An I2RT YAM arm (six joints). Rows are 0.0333 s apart.
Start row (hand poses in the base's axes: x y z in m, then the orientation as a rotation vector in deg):
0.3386, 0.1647, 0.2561, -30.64, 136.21, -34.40
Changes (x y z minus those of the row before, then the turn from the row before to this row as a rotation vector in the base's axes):
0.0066, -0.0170, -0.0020, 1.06, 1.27, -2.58
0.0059, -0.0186, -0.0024, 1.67, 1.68, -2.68
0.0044, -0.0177, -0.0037, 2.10, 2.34, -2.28
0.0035, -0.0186, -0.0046, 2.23, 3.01, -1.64
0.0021, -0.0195, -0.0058, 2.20, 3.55, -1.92
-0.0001, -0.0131, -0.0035, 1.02, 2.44, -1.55
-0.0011, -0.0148, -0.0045, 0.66, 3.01, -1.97
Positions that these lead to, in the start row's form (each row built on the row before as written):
0.3452, 0.1477, 0.2541, -27.69, 138.61, -34.07
0.3511, 0.1291, 0.2517, -24.47, 141.49, -32.95
0.3555, 0.1114, 0.2480, -21.75, 144.87, -31.02
0.3590, 0.0928, 0.2434, -19.94, 148.65, -28.55
0.3611, 0.0733, 0.2376, -17.89, 152.98, -26.09
0.3610, 0.0602, 0.2341, -16.27, 155.91, -25.07
0.3599, 0.0454, 0.2296, -14.28, 159.43, -24.61

